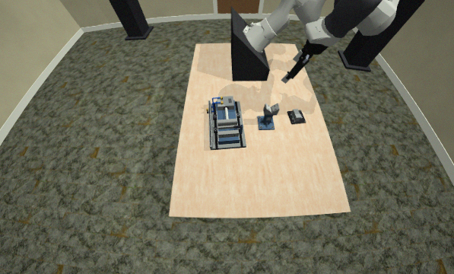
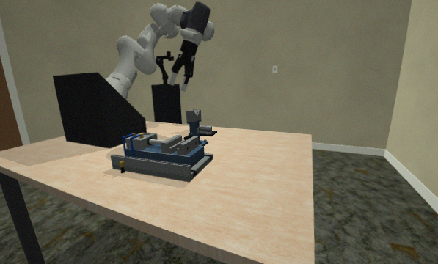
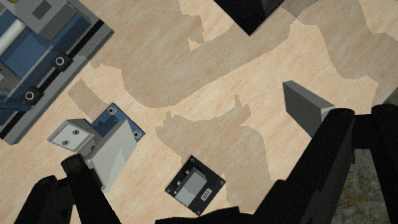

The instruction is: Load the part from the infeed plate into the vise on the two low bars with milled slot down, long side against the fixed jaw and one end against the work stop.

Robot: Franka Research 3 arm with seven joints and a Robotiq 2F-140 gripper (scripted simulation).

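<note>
The grey part lies 240 mm below my hand, 100 mm to the left of it and 90 mm ahead of it. The rest, counted from my hand: cylinder rod: 300 mm to the right, 190 mm below, 160 mm ahead; then black infeed plate: 260 mm below, 120 mm to the left, 90 mm ahead; then work stop: 240 mm to the right, 240 mm ahead, 180 mm below.
</note>
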